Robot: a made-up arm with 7 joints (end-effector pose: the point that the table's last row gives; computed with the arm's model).
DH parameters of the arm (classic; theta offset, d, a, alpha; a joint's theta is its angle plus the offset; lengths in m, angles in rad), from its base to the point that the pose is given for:
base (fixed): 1.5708 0.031 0 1.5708
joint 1: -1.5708 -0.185 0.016 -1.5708
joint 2: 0 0.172 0.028 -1.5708
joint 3: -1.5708 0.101 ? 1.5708
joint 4: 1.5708 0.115 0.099 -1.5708
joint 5: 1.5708 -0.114 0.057 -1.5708
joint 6: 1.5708 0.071 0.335 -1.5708
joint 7: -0.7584 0 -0.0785 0
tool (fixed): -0.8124 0.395 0 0
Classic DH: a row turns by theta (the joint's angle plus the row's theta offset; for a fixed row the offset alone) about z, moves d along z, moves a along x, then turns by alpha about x.
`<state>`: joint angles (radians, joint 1 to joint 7).
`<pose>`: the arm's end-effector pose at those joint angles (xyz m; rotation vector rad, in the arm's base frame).
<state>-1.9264 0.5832 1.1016 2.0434 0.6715 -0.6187 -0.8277</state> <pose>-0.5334 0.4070 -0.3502 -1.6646 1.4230 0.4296</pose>
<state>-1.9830 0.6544 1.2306 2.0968 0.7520 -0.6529 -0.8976</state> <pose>-0.4837 0.3998 -0.3910 -1.7032 1.4720 0.2532</pose>
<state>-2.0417 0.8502 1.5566 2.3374 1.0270 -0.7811 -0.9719</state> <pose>-0.2963 0.3741 -0.4579 -1.6044 1.5804 -0.2033</pose>
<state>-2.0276 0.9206 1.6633 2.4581 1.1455 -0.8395 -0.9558</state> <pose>-0.2185 0.3548 -0.4682 -1.5108 1.6067 -0.3608</pose>
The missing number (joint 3, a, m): 0.184
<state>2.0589 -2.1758 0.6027 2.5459 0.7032 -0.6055 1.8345</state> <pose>-0.2887 0.4604 0.3421 -1.7050 -0.4019 1.1979</pose>
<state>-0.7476 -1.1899 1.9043 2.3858 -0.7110 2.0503 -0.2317</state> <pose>0.3077 0.1294 -0.0666 -0.6321 0.3581 -1.7097</pose>
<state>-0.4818 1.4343 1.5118 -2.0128 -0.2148 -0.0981 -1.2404</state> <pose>-0.1311 0.3303 -0.5875 -1.5833 -1.6776 -1.3582</pose>
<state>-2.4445 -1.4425 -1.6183 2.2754 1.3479 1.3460 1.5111</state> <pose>-0.1456 0.2795 -0.0958 -2.2914 -0.4096 0.3139</pose>
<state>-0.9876 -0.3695 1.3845 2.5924 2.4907 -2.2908 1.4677</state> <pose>-0.4996 0.3429 -0.6741 -2.2096 0.4274 1.6998</pose>
